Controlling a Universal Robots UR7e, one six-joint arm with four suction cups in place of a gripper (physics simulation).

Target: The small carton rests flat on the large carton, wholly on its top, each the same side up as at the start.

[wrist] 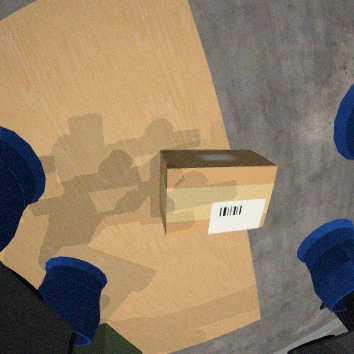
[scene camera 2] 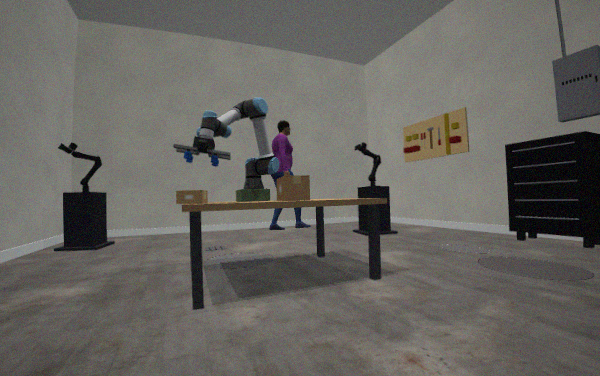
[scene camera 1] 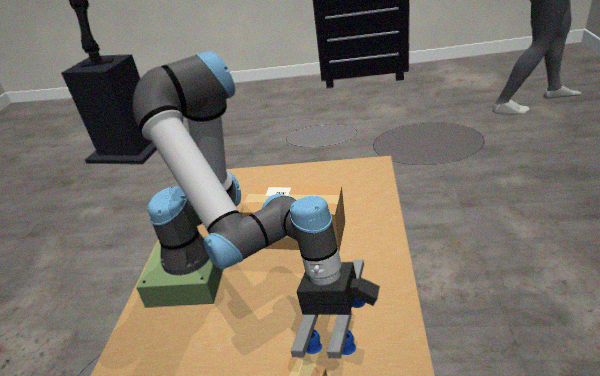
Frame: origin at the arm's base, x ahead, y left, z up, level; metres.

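Seen in the pictures: hand, its tool point: (wrist: 197,218) (scene camera 2: 201,161); arm's base, origin of its link: (scene camera 2: 253,189) (scene camera 1: 186,257).
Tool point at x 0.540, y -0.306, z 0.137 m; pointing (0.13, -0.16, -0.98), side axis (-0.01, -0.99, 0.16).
Note:
Pixels of each thing's top centre, then the offset from my tool point to it.
- small carton, centre of its top: (wrist: 222,202) (scene camera 2: 192,190) dx -0.101, dy -0.065, dz -0.150 m
- large carton, centre of its top: (scene camera 1: 291,198) (scene camera 2: 291,177) dx -0.253, dy +0.542, dz -0.071 m
The small carton (wrist: 220,177) (scene camera 2: 192,197) (scene camera 1: 301,369) is light brown, with a tape strip and white barcode label facing up. It rests at the table's edge; I cannot tell whether it overhangs. Only a sliver shows in scene camera 1. The large carton (scene camera 2: 294,188) (scene camera 1: 341,215) stands upright near the table's other end, beside the arm base, with a white label on top; the arm hides much of it in scene camera 1. My gripper (scene camera 1: 335,322) (scene camera 2: 201,158) (wrist: 192,217), with four blue cups, is open and empty, well above the small carton, with a clear gap.
The green base block (scene camera 1: 177,294) (scene camera 2: 253,195) carries the arm on the wooden table (scene camera 1: 372,200) (scene camera 2: 340,202) (wrist: 100,60). The forearm spans between the cartons in scene camera 1. A person (scene camera 2: 283,150) stands behind the table. Black drawers (scene camera 2: 555,185) stand apart.

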